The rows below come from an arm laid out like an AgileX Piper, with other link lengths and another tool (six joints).
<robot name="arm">
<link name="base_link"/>
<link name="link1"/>
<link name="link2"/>
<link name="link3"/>
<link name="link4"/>
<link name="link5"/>
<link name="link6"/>
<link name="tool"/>
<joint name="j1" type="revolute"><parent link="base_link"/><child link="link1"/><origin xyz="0.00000 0.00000 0.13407" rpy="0.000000 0.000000 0.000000"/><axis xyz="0 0 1"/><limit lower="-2.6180" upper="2.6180"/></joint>
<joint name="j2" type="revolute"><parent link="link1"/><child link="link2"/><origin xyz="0.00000 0.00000 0.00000" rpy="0.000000 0.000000 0.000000"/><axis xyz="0 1 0"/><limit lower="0.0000" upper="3.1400"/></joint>
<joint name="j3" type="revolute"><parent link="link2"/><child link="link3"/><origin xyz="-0.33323 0.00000 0.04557" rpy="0.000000 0.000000 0.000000"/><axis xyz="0 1 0"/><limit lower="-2.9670" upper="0.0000"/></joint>
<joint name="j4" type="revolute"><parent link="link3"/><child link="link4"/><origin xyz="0.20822 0.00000 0.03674" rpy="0.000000 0.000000 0.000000"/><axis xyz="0.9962 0 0.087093"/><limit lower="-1.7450" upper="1.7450"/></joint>
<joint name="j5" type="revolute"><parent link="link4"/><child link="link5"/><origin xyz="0.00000 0.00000 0.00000" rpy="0.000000 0.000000 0.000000"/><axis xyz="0 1 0"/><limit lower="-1.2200" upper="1.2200"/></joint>
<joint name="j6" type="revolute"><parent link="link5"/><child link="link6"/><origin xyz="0.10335 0.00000 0.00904" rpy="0.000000 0.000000 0.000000"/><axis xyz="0.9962 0 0.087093"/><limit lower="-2.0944" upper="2.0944"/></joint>
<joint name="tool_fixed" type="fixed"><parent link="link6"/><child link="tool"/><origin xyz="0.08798 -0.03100 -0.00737" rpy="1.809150 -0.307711 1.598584"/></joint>
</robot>
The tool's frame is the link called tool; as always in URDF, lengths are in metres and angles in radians.
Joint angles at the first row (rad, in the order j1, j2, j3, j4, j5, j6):
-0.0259, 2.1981, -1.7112, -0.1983, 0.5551, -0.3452
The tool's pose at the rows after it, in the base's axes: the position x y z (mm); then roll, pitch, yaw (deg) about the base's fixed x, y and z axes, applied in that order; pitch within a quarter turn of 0, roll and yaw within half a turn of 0:
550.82 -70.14 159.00 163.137 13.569 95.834
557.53 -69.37 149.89 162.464 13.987 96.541
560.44 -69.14 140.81 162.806 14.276 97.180
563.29 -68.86 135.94 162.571 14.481 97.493
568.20 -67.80 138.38 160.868 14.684 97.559
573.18 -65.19 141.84 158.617 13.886 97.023
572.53 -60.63 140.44 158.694 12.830 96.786
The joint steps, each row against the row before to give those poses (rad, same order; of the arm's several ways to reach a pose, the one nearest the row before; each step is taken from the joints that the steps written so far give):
0.0000, 0.0182, 0.0001, -0.0377, -0.0438, -0.0004
0.0000, 0.0247, 0.0000, -0.0072, -0.0386, -0.0048
0.0000, 0.0200, -0.0001, -0.0048, -0.0160, -0.0053
0.0000, 0.0125, 0.0000, -0.0053, -0.0175, -0.0002
0.0000, 0.0022, 0.0001, -0.0031, -0.0323, 0.0000
0.0000, 0.0000, 0.0000, 0.0180, -0.0368, -0.0008
0.0059, 0.0000, -0.0001, 0.0208, 0.0041, 0.0000

